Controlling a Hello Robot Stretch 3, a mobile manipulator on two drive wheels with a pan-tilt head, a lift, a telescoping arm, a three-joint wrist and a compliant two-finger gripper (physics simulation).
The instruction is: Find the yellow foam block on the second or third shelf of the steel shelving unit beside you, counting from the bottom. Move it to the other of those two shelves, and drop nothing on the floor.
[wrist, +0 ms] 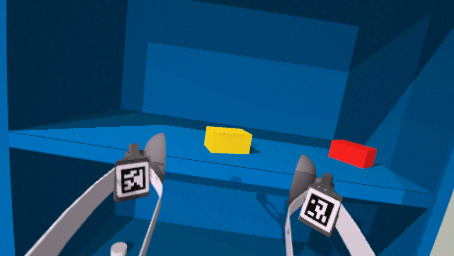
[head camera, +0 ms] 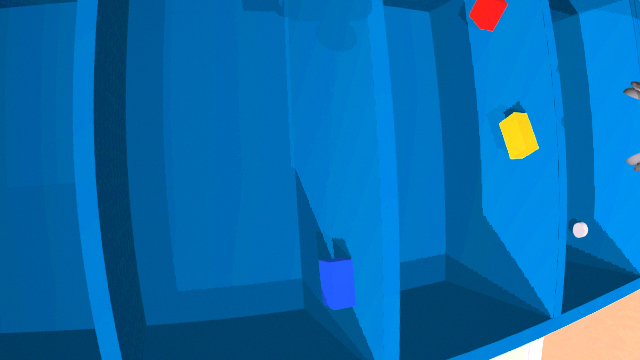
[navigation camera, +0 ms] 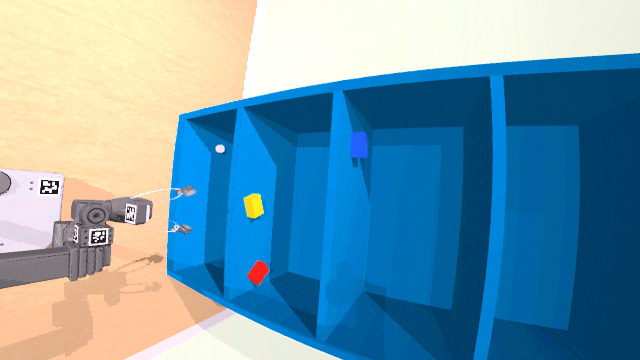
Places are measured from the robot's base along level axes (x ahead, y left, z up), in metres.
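Pixels of known places: gripper, fingertip midpoint: (head camera: 626, 126) (navigation camera: 194, 209).
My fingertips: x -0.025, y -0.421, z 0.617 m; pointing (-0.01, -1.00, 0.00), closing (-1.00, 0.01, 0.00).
Ahead of a thing's pixels: the offset from my fingertips to its top centre. "*": to the spot under its first point. Level surfaces: height alone.
The yellow foam block @(dy -0.332, dx +0.004, dz -0.038 m) (head camera: 519, 136) (navigation camera: 254, 206) (wrist: 227, 140) lies on the second shelf from the bottom @(* dy -0.336, dx +0.158, dz -0.083 m) (head camera: 525, 200) (navigation camera: 250, 165) (wrist: 185, 142), near the middle of its width and turned slightly. The head and navigation views are rotated, with the unit's bottom to the right in the head view and to the left in the navigation view. The third shelf @(dz +0.374 m) (head camera: 345, 150) (navigation camera: 345, 210) is the board above it. My gripper (head camera: 633, 126) (navigation camera: 187, 210) (wrist: 229, 162) is open and empty, drawn back in front of the shelving unit, apart from the block.
A red block @(dy -0.395, dx -0.322, dz -0.038 m) (head camera: 488, 14) (navigation camera: 258, 272) (wrist: 352, 153) lies on the second shelf, to the right of the yellow one in the wrist view. A blue block @(dy -0.371, dx +0.274, dz +0.419 m) (head camera: 337, 284) (navigation camera: 359, 145) is on the third shelf near a side wall. A small white object @(dy -0.473, dx +0.311, dz -0.516 m) (head camera: 580, 230) (navigation camera: 220, 149) (wrist: 119, 249) is on the bottom shelf.
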